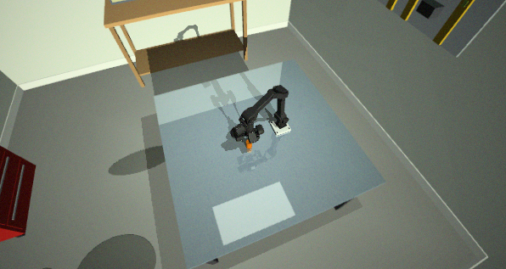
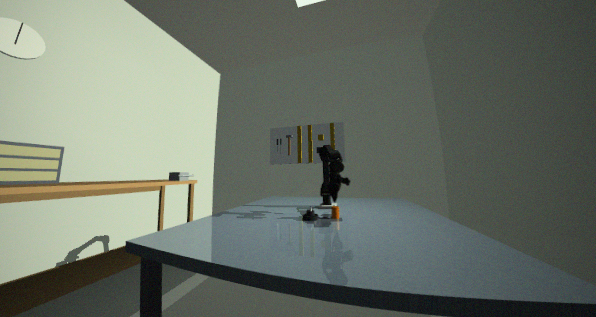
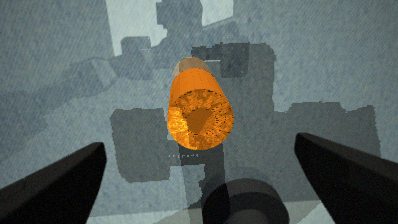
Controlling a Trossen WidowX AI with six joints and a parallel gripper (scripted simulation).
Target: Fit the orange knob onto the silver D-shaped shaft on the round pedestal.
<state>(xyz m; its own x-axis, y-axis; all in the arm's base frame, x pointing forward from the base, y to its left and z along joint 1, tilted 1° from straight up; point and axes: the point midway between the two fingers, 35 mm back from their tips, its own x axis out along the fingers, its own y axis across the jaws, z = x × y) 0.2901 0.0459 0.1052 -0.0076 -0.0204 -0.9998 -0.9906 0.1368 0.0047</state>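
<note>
Right now my gripper tip is 50 mm above the orange knob. Also, from my gripper tip: dark round pedestal: 30 mm ahead, 140 mm to the right, 60 mm below.
</note>
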